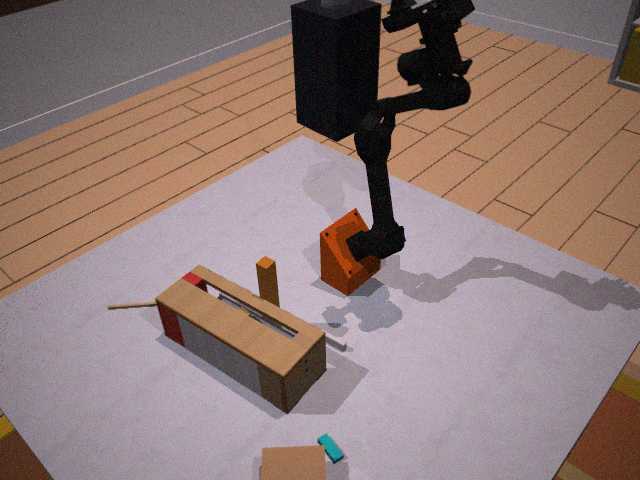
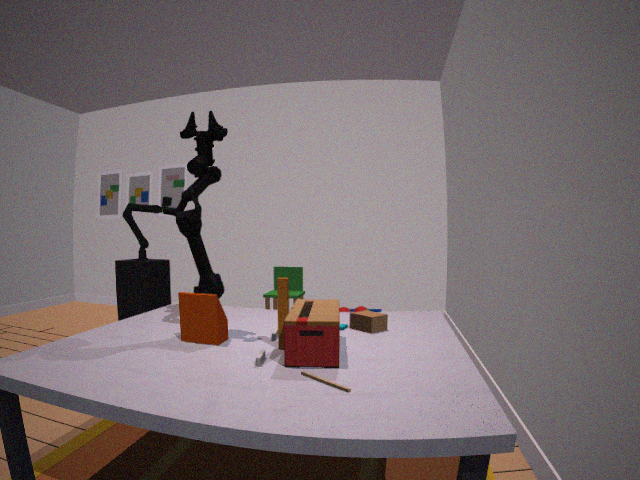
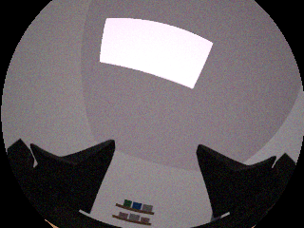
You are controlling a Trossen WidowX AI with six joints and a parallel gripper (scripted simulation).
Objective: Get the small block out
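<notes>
The wooden box lies 73 cm below my gripper tip, 40 cm ahead of it and 9 cm to the right of it. The rest, counted from my gripper tip: teal block 79 cm below, 47 cm ahead, 24 cm to the left; then orange bar 68 cm below, 34 cm ahead, 9 cm to the right; then tan block 71 cm below, 42 cm ahead, 10 cm to the right.
</notes>
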